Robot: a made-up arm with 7 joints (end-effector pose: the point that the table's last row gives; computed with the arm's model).
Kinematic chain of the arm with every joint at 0, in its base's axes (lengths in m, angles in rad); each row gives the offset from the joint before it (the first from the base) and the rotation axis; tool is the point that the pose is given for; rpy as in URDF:
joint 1: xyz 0 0 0.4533 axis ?
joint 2: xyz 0 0 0 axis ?
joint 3: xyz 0 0 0.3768 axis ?
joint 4: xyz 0.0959 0 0 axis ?
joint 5: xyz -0.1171 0 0.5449 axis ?
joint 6: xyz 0 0 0 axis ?
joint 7: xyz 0.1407 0 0 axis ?
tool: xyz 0 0 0 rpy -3.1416 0 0
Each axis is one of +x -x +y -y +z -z.
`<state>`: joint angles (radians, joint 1 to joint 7).
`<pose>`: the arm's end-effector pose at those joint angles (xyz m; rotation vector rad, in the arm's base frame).
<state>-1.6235 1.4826 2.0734 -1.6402 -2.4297 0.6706 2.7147</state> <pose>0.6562 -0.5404 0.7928 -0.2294 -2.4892 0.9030</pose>
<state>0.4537 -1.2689 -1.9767 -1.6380 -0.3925 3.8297 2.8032</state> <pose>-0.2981 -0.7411 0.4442 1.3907 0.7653 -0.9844</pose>
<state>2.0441 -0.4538 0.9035 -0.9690 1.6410 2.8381 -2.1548</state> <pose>-0.3041 -0.1183 1.3573 0.7296 -0.5901 -0.7183</pose>
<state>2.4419 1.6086 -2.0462 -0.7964 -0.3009 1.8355 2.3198</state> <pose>-0.4654 0.9515 0.6250 -0.9486 0.3435 -1.8403</pose>
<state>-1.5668 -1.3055 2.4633 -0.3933 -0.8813 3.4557 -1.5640</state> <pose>-0.0205 0.9229 0.5552 -1.2620 1.2400 1.2894</pose>
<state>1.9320 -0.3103 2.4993 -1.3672 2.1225 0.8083 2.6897</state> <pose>-0.0510 -0.8558 0.9082 0.2540 1.3494 1.2051</pose>
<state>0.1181 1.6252 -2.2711 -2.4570 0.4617 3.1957 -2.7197</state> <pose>0.1889 -0.4173 0.8963 1.2507 0.5885 -2.2662</pose>
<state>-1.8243 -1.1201 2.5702 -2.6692 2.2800 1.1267 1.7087</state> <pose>0.2643 0.0076 -0.0441 -0.0077 -2.3731 -1.7151</pose>
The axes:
joint 1: +z
joint 2: +y
joint 3: +z
joint 4: -y
joint 5: +z
joint 6: -y
joint 7: -z

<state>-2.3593 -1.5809 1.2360 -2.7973 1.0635 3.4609 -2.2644</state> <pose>0.2417 -0.2866 0.7072 1.1739 0.3069 -1.1499</pose>
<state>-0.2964 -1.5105 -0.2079 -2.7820 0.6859 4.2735 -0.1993</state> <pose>-0.0543 -0.1076 0.8346 0.0910 -1.2143 2.6695</pose>
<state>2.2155 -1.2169 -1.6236 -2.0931 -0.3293 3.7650 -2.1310</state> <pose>0.6792 0.1124 0.5760 1.1116 1.4224 2.0233</pose>
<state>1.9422 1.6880 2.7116 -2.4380 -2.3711 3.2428 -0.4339</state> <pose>-0.1060 -0.0028 0.9036 0.7910 0.3611 -0.5604</pose>
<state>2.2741 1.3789 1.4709 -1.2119 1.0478 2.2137 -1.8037</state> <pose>-0.9895 0.1696 0.4621 0.3459 -0.9755 1.3051</pose>
